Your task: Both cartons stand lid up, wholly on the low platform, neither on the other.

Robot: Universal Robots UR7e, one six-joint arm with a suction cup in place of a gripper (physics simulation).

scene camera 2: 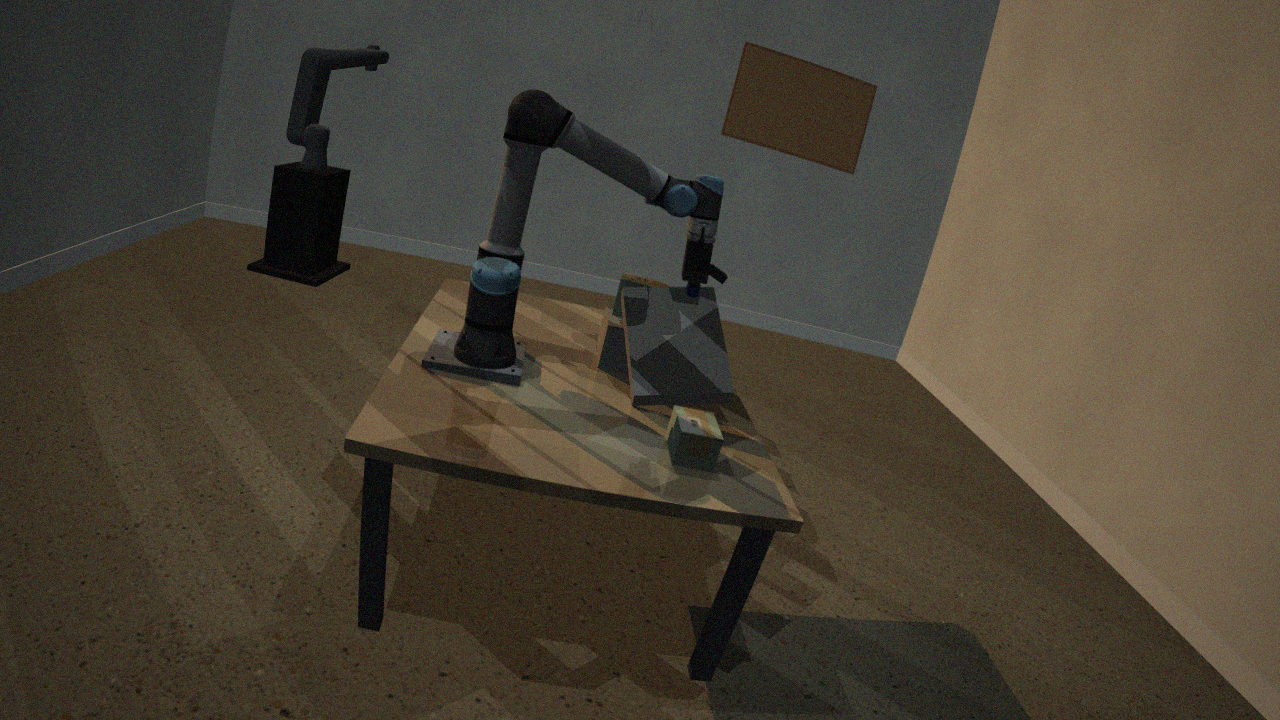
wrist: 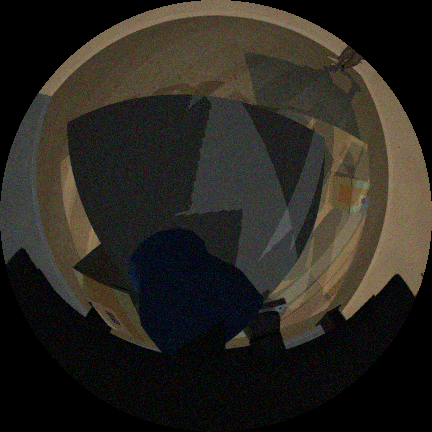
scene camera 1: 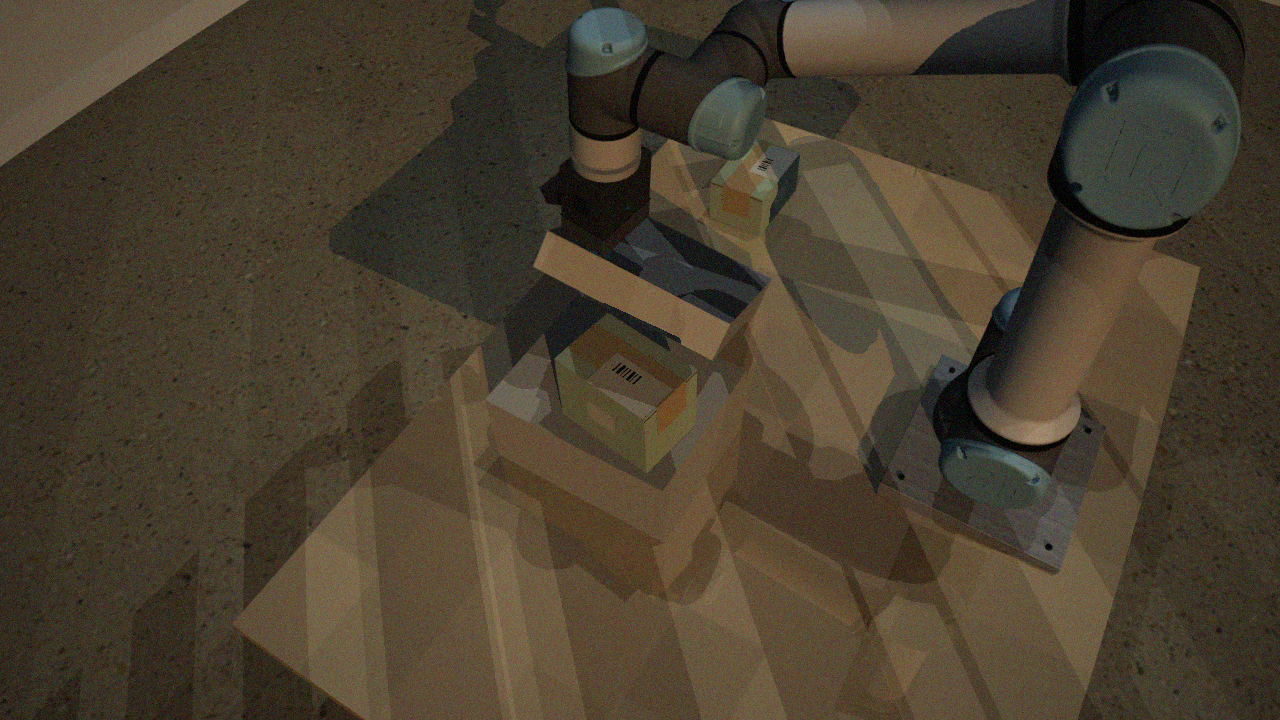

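Note:
A yellow-green carton stands on a tall block with its barcode label up; the slab partly hides it in scene camera 2. The other carton stands on the table near a far corner, beyond the slab, its barcode label up. My suction gripper meets a large grey-topped slab, apparently the low platform, near its upper end and holds it steeply tilted, close beside the tall block. Whether its lower edge touches anything is unclear.
The wooden table carries my base plate on the other side from the slab. A second robot arm stands on a black pedestal far across the floor. A brown board hangs on the wall.

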